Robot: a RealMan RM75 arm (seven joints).
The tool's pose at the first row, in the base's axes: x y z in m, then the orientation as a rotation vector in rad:
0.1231 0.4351 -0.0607 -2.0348 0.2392 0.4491
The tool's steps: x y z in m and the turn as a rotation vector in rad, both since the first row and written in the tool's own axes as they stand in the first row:
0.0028 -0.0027 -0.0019 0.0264 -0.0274 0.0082
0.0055 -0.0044 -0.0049 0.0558 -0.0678 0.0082
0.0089 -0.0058 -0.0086 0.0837 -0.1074 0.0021
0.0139 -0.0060 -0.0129 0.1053 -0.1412 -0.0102
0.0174 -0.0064 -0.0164 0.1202 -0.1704 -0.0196
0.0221 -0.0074 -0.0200 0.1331 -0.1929 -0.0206
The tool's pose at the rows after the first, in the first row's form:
0.1270 0.4348 -0.0589 -2.0012 0.2357 0.4763
0.1307 0.4330 -0.0573 -1.9611 0.2165 0.5102
0.1351 0.4305 -0.0560 -1.9226 0.1916 0.5393
0.1406 0.4270 -0.0560 -1.8917 0.1629 0.5599
0.1447 0.4242 -0.0556 -1.8684 0.1388 0.5790
0.1501 0.4216 -0.0552 -1.8487 0.1268 0.5970

